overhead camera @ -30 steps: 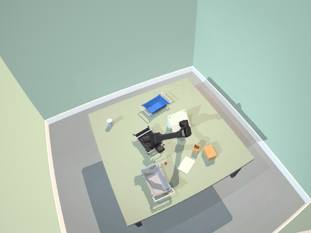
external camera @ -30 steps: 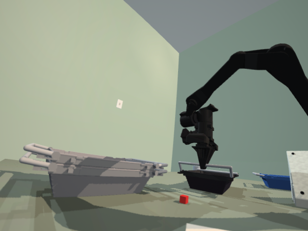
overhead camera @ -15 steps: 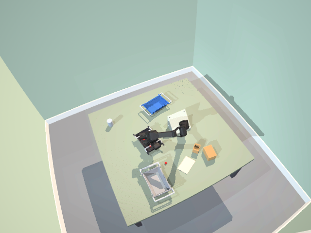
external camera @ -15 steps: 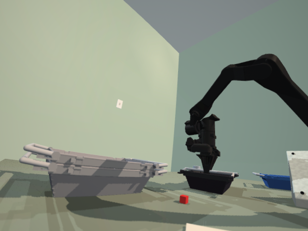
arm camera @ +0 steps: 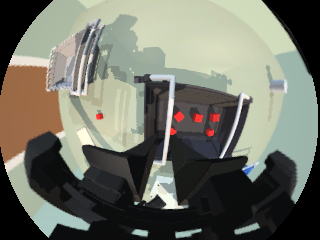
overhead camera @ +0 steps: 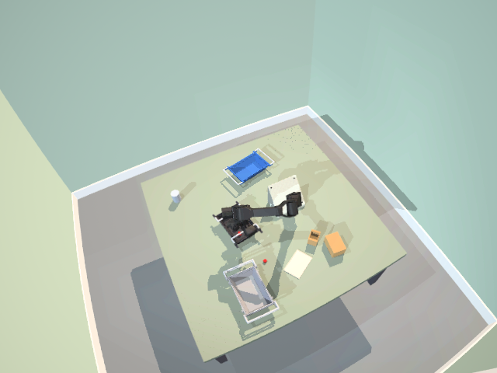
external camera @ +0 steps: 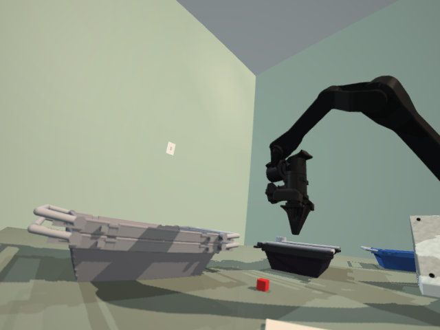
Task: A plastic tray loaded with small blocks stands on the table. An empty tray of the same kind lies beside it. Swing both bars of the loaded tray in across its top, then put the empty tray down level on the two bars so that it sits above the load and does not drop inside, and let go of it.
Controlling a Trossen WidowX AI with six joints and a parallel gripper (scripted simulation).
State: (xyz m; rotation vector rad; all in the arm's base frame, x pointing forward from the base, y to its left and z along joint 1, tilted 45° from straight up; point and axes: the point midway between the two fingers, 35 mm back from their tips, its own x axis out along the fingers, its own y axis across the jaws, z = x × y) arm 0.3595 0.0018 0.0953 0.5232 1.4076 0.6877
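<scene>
My gripper tip is 260 mm past the blue tray, 450 mm to the left of it and 50 mm above it. The rest, counted from my gripper tip: sheet (180 mm behind, 300 mm to the left, 90 mm below).
</scene>
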